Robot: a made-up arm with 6 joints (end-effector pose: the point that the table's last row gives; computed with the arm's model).
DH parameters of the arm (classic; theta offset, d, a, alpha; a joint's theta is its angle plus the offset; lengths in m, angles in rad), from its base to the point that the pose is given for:
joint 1: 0 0.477 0 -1.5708
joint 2: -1.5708 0 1.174 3.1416
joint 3: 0 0 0 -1.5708
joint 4: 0 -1.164 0 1.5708
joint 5: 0 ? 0 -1.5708
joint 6: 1.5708 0 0 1.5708
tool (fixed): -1.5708 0 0 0
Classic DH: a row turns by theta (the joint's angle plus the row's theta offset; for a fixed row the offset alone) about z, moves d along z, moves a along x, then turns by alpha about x.
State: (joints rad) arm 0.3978 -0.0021 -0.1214 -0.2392 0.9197 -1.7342
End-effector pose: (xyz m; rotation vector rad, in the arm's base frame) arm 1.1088 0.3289 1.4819 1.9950 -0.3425 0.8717
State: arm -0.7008 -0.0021 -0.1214 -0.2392 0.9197 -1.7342
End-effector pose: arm 0.7972 -0.8378 1.4819 1.4469 -1.2673 0.1527
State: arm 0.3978 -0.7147 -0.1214 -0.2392 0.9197 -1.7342
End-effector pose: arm 0.2452 -0.0340 1.9890 1.8985 -0.8703 1.5407
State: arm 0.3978 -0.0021 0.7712 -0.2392 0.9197 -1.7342
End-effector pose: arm 0.8344 0.2136 2.4420 1.8378 -1.0077 1.7072
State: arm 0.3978 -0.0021 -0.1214 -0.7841 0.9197 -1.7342
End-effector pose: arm 1.0888 0.3577 1.4213 2.4925 -0.5399 0.5619
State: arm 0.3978 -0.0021 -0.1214 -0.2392 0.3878 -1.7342
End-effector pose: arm 1.1088 0.3289 1.4819 1.9890 0.1350 0.4522
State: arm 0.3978 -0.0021 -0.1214 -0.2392 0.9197 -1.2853
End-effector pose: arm 1.1088 0.3289 1.4819 1.5788 -0.4913 0.7200
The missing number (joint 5, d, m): 0.13
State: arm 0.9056 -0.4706 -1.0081 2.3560 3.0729 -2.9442
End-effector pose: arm 0.2453 0.4616 1.0064 0.6492 -2.1216 -0.8123
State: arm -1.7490 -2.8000 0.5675 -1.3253 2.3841 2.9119
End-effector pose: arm 0.2447 1.5369 -0.7670 0.8153 -2.3683 -1.3078
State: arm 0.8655 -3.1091 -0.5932 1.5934 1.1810 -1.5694
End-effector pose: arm -0.6879 -0.8035 -0.1200 -0.4349 -2.6696 0.7291
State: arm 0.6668 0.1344 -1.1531 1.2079 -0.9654 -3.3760
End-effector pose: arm 0.4995 0.3344 0.5568 0.8644 0.3076 -1.1856
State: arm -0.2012 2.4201 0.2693 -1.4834 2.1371 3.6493
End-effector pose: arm 0.0264 -0.0170 -1.3071 1.3497 -1.4558 -0.4812
